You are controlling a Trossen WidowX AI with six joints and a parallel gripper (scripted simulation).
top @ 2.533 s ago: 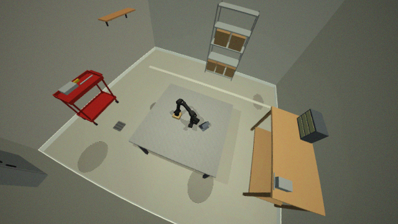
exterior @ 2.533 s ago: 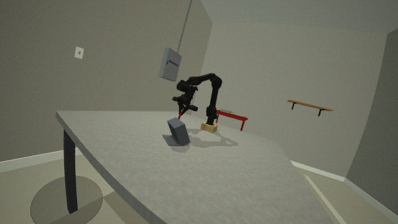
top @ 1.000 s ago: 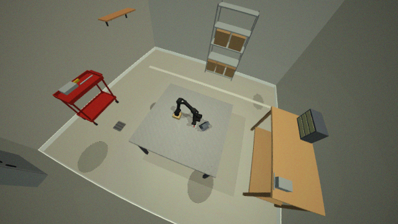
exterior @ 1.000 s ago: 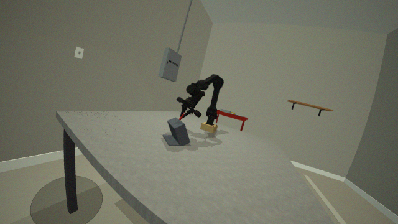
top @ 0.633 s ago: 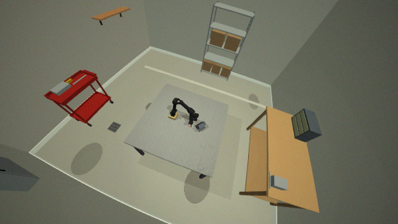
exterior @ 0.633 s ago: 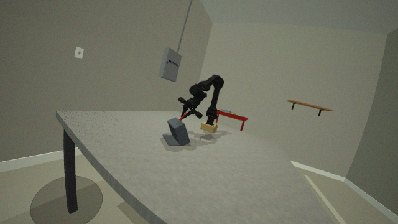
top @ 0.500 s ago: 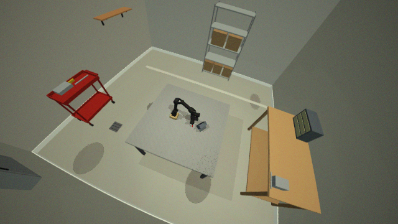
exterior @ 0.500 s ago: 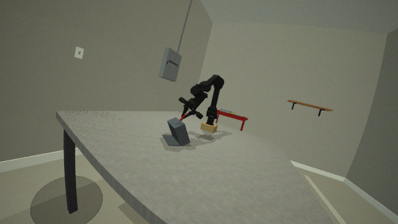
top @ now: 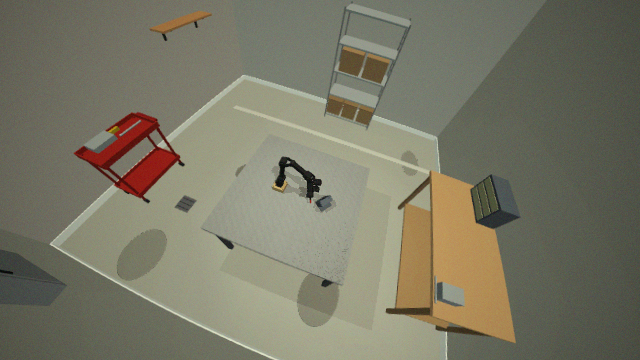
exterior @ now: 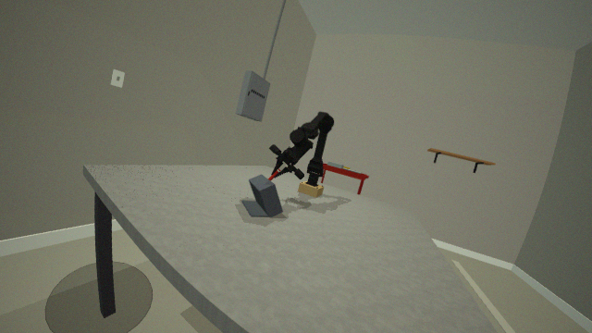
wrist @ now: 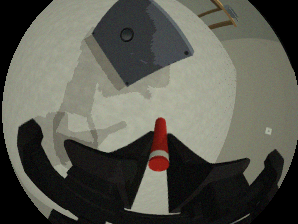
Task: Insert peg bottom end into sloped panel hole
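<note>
My gripper tip is now 120 mm short of the grey sloped panel, 60 mm to the right of it and 50 mm above it. From my gripper tip the other things lie so: red round peg 10 mm behind, 10 mm to the left, 10 mm above.
</note>
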